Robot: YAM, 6 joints.
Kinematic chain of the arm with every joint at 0, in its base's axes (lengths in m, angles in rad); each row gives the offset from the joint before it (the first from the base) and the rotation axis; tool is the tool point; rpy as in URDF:
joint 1: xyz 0 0 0.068 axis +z
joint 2: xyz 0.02 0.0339 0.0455 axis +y
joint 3: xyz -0.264 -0.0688 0 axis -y
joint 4: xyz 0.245 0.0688 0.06 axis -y
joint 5: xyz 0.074 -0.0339 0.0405 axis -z
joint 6: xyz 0.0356 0 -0.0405 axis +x
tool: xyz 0 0 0 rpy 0 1.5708 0
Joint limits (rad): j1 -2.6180..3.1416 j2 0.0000..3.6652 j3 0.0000..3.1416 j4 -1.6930..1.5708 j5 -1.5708..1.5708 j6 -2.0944..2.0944
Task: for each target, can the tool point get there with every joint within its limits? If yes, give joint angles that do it. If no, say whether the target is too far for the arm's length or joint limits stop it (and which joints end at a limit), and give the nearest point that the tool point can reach.
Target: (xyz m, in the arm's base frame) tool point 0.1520 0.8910 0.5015
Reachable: no: too far | nearest point 0.0997 0.5846 0.3651 | short by 0.339 m
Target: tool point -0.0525 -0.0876 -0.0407
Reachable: yes | joints -1.9385 2.8918 0.7890 -1.2509 0.5136 -1.2055
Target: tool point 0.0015 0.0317 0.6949
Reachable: yes | joints 1.9387 1.5707 2.5712 1.3157 0.3690 0.1356
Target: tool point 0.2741 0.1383 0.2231
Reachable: yes | joints 0.4880 1.5672 1.1134 -0.7278 0.1797 1.0087
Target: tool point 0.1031 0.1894 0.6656
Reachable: yes | joints 0.9572 1.7036 2.3229 1.0059 -0.7705 -0.4614
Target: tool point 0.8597 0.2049 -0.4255
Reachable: no: too far | nearest point 0.5382 0.1283 -0.2137 | short by 0.393 m
